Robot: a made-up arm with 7 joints. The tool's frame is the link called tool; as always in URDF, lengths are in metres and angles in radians. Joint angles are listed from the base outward. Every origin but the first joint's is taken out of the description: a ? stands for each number. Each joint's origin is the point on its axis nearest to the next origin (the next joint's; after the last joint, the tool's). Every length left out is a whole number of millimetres.
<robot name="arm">
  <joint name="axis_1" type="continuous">
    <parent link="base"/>
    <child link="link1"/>
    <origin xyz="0.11 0 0.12" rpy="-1.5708 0 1.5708"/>
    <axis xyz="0 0 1"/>
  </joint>
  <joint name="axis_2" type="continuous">
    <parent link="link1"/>
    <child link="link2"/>
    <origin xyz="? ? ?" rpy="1.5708 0 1.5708"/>
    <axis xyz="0 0 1"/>
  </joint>
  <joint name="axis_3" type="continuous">
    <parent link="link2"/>
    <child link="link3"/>
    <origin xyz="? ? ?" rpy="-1.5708 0 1.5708"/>
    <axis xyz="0 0 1"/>
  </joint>
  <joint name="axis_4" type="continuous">
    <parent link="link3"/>
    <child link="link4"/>
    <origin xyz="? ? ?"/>
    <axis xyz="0 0 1"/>
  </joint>
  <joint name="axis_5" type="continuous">
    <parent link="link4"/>
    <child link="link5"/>
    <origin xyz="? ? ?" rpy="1.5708 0 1.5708"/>
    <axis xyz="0 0 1"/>
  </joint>
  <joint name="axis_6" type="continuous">
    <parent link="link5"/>
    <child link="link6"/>
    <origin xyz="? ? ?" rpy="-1.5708 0 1.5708"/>
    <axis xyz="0 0 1"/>
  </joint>
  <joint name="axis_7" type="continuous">
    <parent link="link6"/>
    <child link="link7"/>
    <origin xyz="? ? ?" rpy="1.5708 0 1.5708"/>
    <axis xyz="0 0 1"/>
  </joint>
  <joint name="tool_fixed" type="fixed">
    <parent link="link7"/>
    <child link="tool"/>
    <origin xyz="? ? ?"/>
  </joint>
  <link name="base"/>
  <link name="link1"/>
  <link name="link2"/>
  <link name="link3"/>
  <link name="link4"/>
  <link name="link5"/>
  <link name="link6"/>
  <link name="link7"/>
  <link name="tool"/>
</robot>
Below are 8 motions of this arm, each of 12 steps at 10 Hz.
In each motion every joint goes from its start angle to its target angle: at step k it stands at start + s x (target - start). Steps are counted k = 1, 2, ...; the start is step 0. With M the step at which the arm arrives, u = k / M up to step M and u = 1 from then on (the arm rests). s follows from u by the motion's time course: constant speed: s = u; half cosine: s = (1 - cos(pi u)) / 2; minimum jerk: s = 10 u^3 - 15 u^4 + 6 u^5.
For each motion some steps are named. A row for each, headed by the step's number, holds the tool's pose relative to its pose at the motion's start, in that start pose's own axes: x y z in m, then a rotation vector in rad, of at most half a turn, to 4 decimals.
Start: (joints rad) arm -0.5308 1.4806 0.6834 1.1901 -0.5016 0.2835 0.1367
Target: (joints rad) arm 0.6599 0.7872 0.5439 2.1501 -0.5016 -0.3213 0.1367
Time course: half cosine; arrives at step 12
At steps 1, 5, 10, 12:
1: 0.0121 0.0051 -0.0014 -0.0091 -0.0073 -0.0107
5: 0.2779 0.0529 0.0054 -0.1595 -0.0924 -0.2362
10: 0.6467 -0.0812 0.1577 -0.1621 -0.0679 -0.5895
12: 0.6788 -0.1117 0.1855 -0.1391 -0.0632 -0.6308

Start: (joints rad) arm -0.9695 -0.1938 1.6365 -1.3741 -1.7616 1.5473 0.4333
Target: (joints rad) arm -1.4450 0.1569 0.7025 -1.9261 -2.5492 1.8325 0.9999
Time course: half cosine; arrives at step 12
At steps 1, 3, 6, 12:
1: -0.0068 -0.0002 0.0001 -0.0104 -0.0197 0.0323
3: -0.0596 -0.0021 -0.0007 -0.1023 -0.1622 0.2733
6: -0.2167 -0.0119 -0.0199 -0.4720 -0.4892 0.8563
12: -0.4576 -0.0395 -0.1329 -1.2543 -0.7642 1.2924

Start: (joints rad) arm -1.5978 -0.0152 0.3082 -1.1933 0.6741 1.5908 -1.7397
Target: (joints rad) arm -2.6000 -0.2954 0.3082 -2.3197 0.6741 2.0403 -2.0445
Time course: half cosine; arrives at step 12
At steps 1, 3, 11, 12:
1: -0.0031 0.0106 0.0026 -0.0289 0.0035 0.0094
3: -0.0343 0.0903 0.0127 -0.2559 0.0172 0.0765
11: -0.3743 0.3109 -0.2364 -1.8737 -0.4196 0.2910
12: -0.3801 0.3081 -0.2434 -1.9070 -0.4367 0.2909

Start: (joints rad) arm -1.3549 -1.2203 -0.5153 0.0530 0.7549 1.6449 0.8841
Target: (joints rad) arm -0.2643 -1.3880 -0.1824 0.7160 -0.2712 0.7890 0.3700
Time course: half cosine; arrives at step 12
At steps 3, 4, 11, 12:
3: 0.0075 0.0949 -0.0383 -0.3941 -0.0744 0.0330
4: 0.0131 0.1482 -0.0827 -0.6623 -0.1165 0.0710
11: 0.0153 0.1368 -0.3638 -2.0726 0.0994 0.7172
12: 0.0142 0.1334 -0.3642 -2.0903 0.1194 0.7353

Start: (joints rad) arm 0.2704 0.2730 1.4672 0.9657 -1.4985 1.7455 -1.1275
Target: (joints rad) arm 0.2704 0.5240 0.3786 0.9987 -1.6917 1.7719 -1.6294
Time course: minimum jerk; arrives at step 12
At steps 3, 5, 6, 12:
3: -0.0128 0.0003 0.0683 0.0908 -0.0604 -0.0166
5: -0.0638 -0.0252 0.2248 0.3136 -0.1850 -0.0472
6: -0.1089 -0.0608 0.3162 0.4604 -0.2501 -0.0599
12: -0.2946 -0.2782 0.5381 0.9653 -0.3792 -0.0619

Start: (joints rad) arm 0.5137 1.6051 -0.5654 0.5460 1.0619 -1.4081 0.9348
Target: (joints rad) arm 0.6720 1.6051 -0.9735 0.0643 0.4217 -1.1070 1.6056
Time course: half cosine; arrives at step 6
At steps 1, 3, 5, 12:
1: 0.0318 -0.0164 -0.0011 0.0502 0.0690 -0.0038
3: 0.2155 -0.1230 -0.0624 0.3883 0.4679 -0.0607
5: 0.3358 -0.2105 -0.1914 0.7133 0.7812 -0.1913
12: 0.3476 -0.2209 -0.2143 0.7586 0.8223 -0.2185

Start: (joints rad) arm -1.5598 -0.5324 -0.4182 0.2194 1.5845 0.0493 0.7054
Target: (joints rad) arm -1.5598 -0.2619 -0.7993 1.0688 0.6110 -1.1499 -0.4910
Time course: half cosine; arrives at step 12
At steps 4, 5, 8, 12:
4: -0.0729 0.0536 -0.0290 -0.0096 -0.4750 -0.2376
5: -0.0970 0.0737 -0.0495 0.0516 -0.7023 -0.3582
8: -0.1324 0.1194 -0.1066 0.5298 -1.3240 -0.7298
12: -0.1404 0.1370 -0.1258 1.0667 -1.5772 -0.9435

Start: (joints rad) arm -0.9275 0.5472 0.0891 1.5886 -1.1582 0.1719 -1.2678
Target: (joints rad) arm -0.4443 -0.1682 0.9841 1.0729 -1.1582 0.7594 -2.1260
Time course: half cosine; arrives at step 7
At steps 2, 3, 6, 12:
2: 0.0303 0.0326 -0.0354 -0.1953 -0.0596 -0.2655
3: 0.0694 0.0499 -0.0695 -0.4062 -0.1322 -0.5639
6: 0.1521 -0.0064 -0.1059 -1.0531 -0.3933 -1.4111
12: 0.1533 -0.0167 -0.1028 -1.1173 -0.4214 -1.4813

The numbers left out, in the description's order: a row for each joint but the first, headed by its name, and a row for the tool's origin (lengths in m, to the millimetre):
axis_2: -0.22 -0.35 0
axis_3: -0.02 -0.15 0
axis_4: 0.32 0.05 0
axis_5: 0.05 -0.18 0
axis_6: 0.05 -0.11 0
axis_7: 0.23 0.07 0
tool: -0.11 0.05 0

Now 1 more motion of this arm.
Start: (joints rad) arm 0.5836 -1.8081 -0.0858 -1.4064 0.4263 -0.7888 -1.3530
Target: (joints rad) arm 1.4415 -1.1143 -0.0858 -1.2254 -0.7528 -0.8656 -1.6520
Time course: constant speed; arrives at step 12
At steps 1, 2, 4, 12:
1: -0.0035 -0.0190 0.0276 0.0375 0.0850 0.0059
2: -0.0041 -0.0383 0.0542 0.0678 0.1724 0.0122
4: 0.0024 -0.0770 0.1034 0.1060 0.3517 0.0261
12: 0.0959 -0.2062 0.2351 -0.0431 1.0193 0.1141

